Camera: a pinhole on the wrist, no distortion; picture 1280 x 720 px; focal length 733.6 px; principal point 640.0 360.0 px. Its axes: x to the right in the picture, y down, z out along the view. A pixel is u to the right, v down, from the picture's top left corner.
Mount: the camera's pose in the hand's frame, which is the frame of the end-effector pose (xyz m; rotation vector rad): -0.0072 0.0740 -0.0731 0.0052 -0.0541 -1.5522
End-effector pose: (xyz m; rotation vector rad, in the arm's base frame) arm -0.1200 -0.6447 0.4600 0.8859 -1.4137 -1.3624
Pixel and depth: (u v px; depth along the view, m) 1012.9 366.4 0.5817
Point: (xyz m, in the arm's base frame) -0.6289 -0.4951 0.2925
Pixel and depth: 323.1 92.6 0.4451
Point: -0.3768 -0.3248 0.7309
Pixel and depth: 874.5 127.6 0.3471
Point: -0.3457 -0.4445 0.4326
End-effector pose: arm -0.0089 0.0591 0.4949 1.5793 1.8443 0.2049
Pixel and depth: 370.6 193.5 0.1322
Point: 0.1271 0.0334 0.5368
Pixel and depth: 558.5 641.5 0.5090
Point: 0.3674 0.1144 0.1783
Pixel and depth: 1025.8 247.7 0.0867
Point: 0.0250 0.0412 0.5096
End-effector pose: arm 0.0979 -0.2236 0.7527 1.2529 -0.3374 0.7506
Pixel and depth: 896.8 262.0 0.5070
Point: 0.1639 -0.6732 0.7649
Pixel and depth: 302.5 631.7 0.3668
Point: 0.0534 -0.4319 1.0973
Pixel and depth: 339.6 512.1 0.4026
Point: 0.0229 -0.4815 1.0720
